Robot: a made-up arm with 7 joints.
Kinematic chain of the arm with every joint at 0, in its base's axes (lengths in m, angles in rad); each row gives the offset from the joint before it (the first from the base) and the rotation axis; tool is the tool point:
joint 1: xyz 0 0 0.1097 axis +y
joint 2: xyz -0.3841 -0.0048 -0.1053 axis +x
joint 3: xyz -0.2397 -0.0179 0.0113 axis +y
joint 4: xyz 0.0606 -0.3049 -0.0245 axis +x
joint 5: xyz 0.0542 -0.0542 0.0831 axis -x
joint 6: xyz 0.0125 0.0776 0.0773 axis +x
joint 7: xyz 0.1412 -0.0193 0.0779 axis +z
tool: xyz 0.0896 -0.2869 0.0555
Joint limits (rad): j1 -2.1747..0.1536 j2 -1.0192..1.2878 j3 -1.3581..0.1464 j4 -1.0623..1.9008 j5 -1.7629..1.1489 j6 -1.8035..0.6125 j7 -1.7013..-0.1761
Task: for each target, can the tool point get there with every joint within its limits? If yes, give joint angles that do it. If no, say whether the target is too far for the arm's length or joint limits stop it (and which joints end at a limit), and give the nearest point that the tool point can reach.
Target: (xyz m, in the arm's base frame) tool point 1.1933 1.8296 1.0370
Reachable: no: too far | nearest point 0.8298 0.4079 0.1963 | short by 1.691 m
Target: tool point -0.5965 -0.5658 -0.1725
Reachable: yes | joints -0.3166 0.2304 -0.1090 1.6354 0.8093 -0.6885 -1.5415
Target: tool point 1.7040 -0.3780 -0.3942
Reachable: no: too far | nearest point 1.1152 -0.4111 -0.2651 | short by 0.604 m
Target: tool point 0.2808 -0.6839 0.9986
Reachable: no: joint limits stop it (at a limit: joint 1, joint 6, joint 7) | nearest point -0.1112 -0.4493 0.7005 | short by 0.546 m
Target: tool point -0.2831 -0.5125 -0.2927
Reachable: yes | joints -0.5650 -0.1263 -0.3929 0.4575 -1.3154 0.2844 -0.9139
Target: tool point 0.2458 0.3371 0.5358
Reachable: no: joint limits stop it (at a limit: joint 1, joint 2, joint 4, joint 5, joint 7) | nearest point 0.4399 0.1712 0.3230 | short by 0.332 m
